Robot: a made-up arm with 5 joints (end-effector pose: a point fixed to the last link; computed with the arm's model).
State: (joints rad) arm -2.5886 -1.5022 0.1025 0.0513 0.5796
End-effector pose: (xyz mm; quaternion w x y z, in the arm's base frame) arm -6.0 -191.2 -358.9 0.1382 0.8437 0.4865 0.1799
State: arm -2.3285 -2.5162 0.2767 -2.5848 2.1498
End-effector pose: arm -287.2 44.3 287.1 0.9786 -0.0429 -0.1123 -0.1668
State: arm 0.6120 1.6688 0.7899 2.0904 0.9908
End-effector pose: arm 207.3 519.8 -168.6 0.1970 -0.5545 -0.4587 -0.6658
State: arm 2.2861 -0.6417 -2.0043 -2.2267 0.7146
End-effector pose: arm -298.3 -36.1 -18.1 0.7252 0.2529 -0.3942 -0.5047
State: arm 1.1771 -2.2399 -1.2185 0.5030 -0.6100
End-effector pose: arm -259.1 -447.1 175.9 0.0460 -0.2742 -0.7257 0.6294
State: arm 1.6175 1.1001 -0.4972 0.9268 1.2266
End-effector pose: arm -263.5 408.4 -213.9 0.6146 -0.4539 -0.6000 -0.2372
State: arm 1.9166 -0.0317 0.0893 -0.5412 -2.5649
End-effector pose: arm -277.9 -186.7 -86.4 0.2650 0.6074 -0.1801 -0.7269
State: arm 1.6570 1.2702 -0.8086 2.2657 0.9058
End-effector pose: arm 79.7 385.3 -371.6 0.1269 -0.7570 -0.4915 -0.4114
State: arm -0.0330 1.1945 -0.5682 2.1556 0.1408
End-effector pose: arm -438.4 370.3 -35.8 0.5264 -0.6279 -0.5733 -0.0046
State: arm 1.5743 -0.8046 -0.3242 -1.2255 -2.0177
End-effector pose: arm -195.5 40.4 221.2 0.4025 -0.0303 -0.4607 -0.7905
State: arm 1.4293 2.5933 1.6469 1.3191 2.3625
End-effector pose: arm 250.9 336.9 436.0 0.3449 -0.2056 -0.3377 -0.8513
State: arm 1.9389 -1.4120 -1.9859 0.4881 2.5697
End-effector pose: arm 178.6 -302.1 -370.5 0.0487 -0.7568 0.5197 -0.3935
